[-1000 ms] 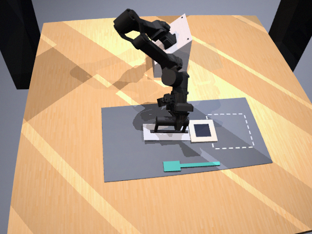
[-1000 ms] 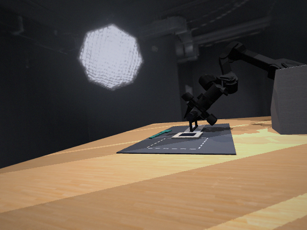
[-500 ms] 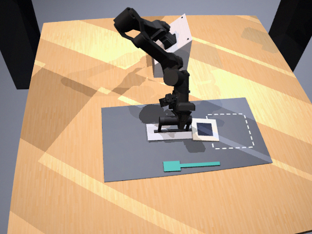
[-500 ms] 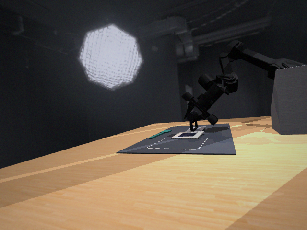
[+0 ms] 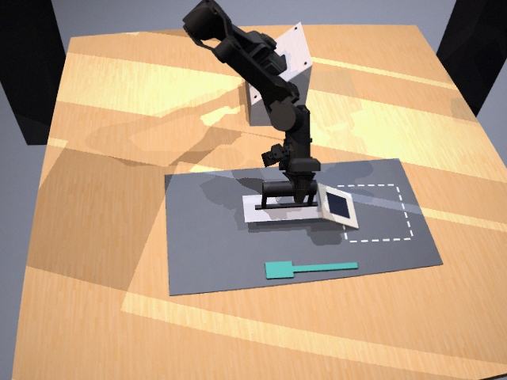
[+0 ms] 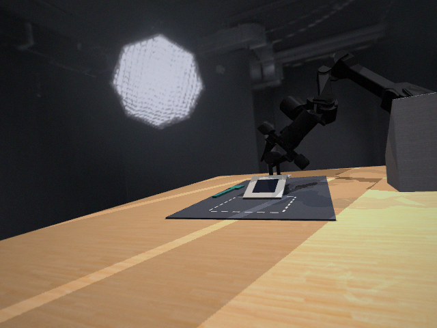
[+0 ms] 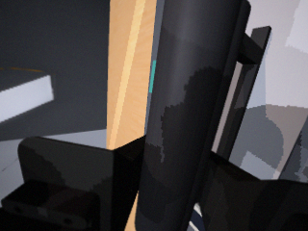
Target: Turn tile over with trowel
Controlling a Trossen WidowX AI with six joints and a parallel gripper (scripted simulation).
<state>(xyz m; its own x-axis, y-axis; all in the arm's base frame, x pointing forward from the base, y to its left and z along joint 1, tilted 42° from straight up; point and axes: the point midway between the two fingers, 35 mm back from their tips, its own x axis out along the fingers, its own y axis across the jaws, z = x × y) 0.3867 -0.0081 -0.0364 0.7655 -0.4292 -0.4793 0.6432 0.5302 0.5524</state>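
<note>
Right now my gripper tip is 11 cm to the right of the tile, 5 cm above it and 3 cm past it. Round my gripper tip: dark mat (10 cm below, 2 cm to the left, 1 cm behind); then teal trowel (13 cm ahead, 8 cm below).
</note>
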